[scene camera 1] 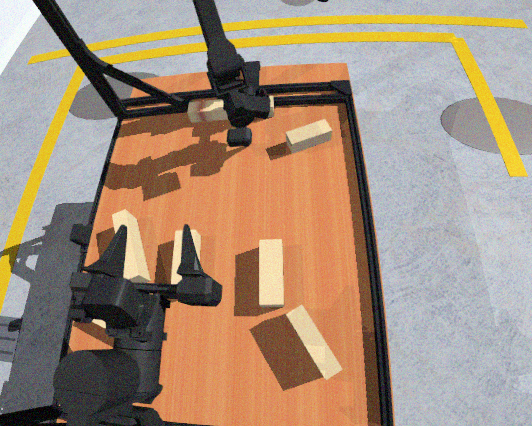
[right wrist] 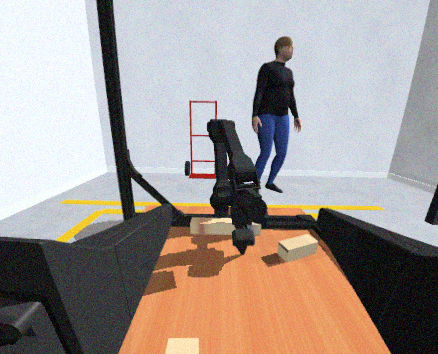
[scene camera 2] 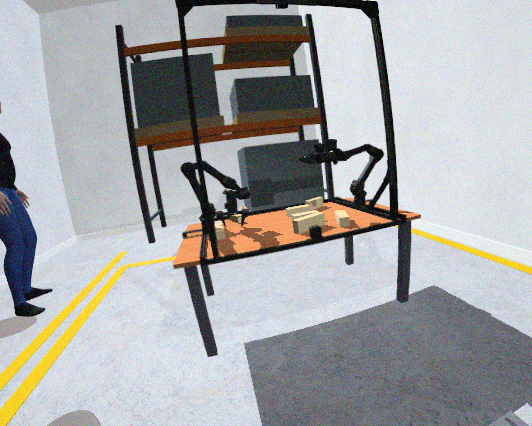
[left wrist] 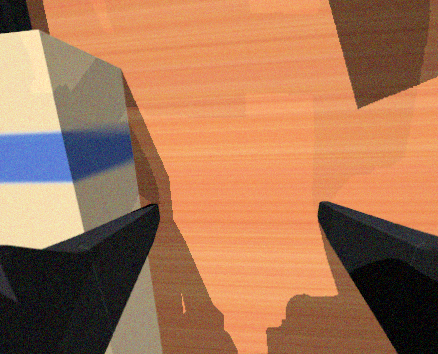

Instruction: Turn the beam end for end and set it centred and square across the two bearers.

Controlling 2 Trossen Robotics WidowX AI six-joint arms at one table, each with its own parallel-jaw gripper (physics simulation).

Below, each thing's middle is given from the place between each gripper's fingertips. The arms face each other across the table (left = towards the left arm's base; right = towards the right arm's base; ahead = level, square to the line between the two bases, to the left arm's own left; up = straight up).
My right gripper is now 10 mm short of the beam point(scene camera 1: 211, 110), 500 mm to the right of it and 320 mm above it.
My left gripper is now 8 cm to the right of the beam, 5 cm past it and 2 cm below it.
